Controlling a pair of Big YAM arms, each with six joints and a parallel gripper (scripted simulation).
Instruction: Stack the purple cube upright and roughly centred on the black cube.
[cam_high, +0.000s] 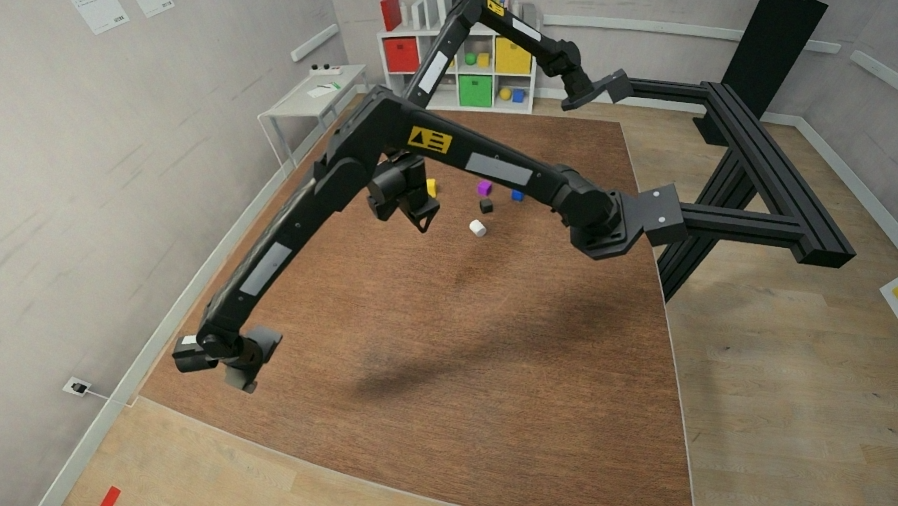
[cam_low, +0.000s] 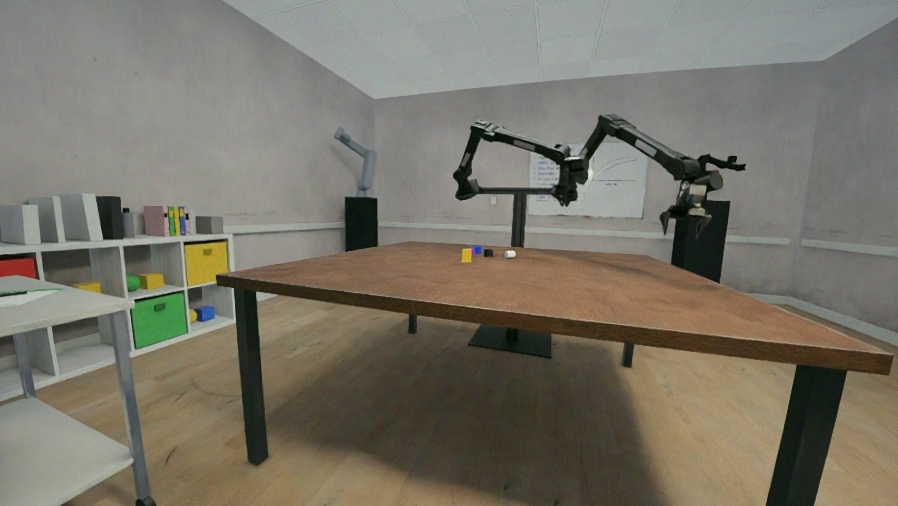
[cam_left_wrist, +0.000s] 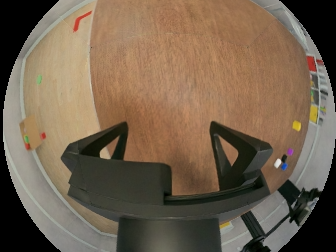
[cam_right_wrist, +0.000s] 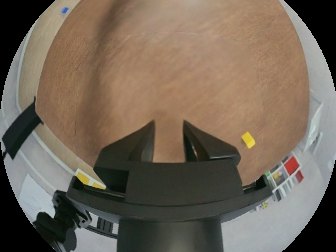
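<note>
The purple cube lies 470 mm to the right of my right hand, 260 mm below it and 100 mm behind it. The rest, counted from my right hand: yellow cube: 440 mm to the right, 260 mm below, 110 mm ahead; black cube: 370 mm to the right, 260 mm below, 120 mm behind; blue cube: 460 mm to the right, 260 mm below, 230 mm behind.
</note>
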